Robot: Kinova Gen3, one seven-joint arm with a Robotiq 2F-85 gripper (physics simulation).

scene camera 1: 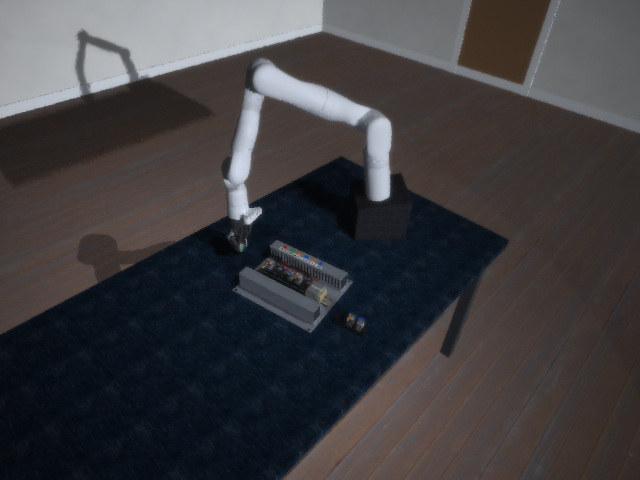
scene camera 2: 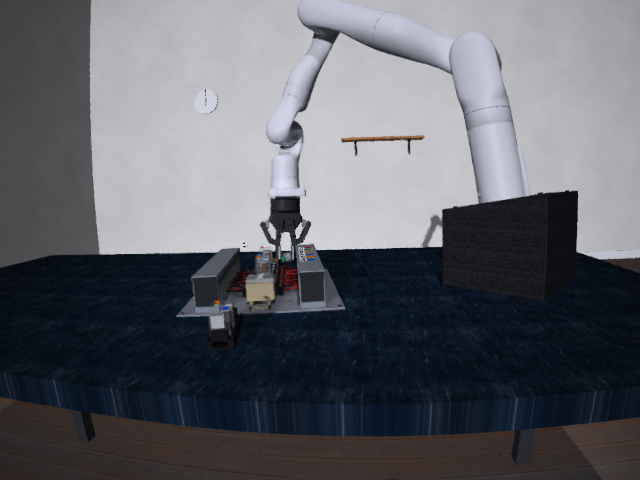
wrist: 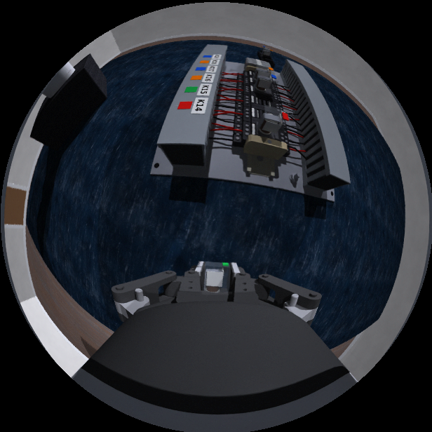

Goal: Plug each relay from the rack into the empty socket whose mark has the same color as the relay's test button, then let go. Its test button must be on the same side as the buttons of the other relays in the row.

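Seen in the pictures: gripper, between the fingertips: (scene camera 1: 241, 248) (scene camera 2: 286, 260); arm's base, origin of its link: (scene camera 1: 377, 194) (scene camera 2: 502, 200).
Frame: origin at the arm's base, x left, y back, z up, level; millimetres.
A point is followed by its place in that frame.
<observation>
My gripper (scene camera 1: 239, 245) {x -319, y -430, z -149 mm} (scene camera 2: 285, 252) {x -319, y -430, z -149 mm} (wrist: 216, 269) is shut on a clear relay (wrist: 215, 278) with a green test button (wrist: 225, 264), at the right of its top in the wrist view. It is held upright above the table, off the panel's K14 end. On the panel (wrist: 227, 172), the K14 relay (wrist: 271, 122) has its red button on the right; orange and blue buttons farther along are also on the right. An empty socket (wrist: 257, 103) lies beyond the red-button relay, across from the green K15 mark (wrist: 191, 89). The rack (scene camera 2: 220, 342) {x 232, y -490, z -154 mm} holds an orange-button relay (scene camera 1: 350, 318) {x 197, y -499, z -110 mm} and a blue-button relay (scene camera 1: 360, 322) {x 230, y -494, z -110 mm}.
Two tall grey wire ducts (scene camera 1: 279, 295) {x -31, y -564, z -99 mm} (scene camera 1: 310, 266) {x -31, y -394, z -100 mm} flank the socket row. Beige end pieces (wrist: 265, 146) (scene camera 2: 260, 288) {x 66, y -454, z -126 mm} stand at its ends. Red and black wires run from the sockets to the ducts. The robot's dark base block (scene camera 1: 382, 217) {x 61, y -59, z -49 mm} (scene camera 2: 509, 245) {x 91, y -34, z -71 mm} stands on the table.
</observation>
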